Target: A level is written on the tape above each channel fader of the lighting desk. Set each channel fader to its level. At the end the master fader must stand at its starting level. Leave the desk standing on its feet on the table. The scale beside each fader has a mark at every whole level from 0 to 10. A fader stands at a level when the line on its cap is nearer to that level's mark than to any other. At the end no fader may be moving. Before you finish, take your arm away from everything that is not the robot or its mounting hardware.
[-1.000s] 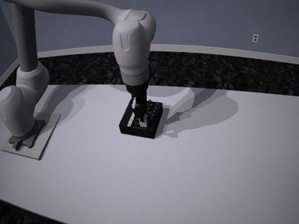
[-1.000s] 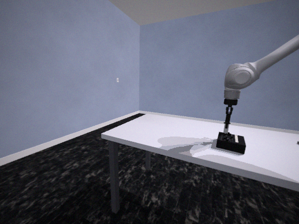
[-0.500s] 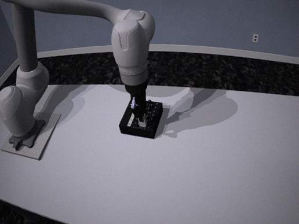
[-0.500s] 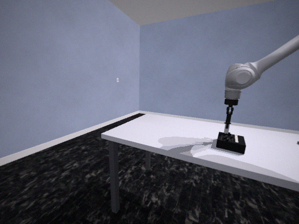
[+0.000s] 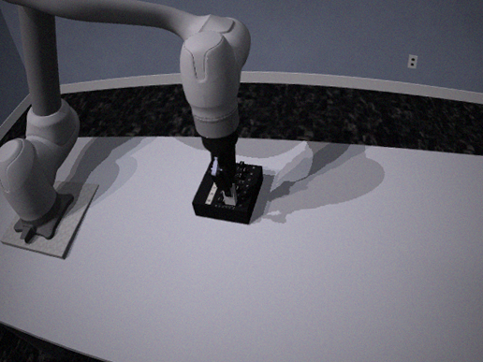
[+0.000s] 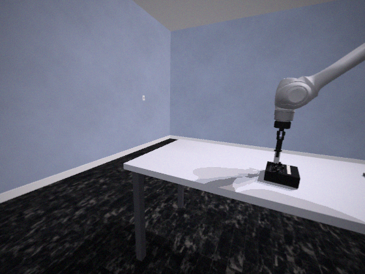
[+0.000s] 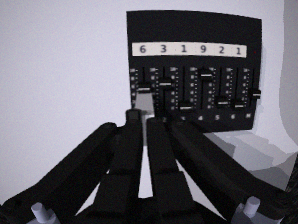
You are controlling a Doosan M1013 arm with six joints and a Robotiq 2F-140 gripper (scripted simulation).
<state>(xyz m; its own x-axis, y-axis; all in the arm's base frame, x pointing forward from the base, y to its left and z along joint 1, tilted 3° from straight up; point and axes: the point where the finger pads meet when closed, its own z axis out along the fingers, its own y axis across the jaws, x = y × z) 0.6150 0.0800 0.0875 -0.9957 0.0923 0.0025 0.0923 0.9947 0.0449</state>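
The master fader is 13 cm to the left of my hand and 3 cm below it.
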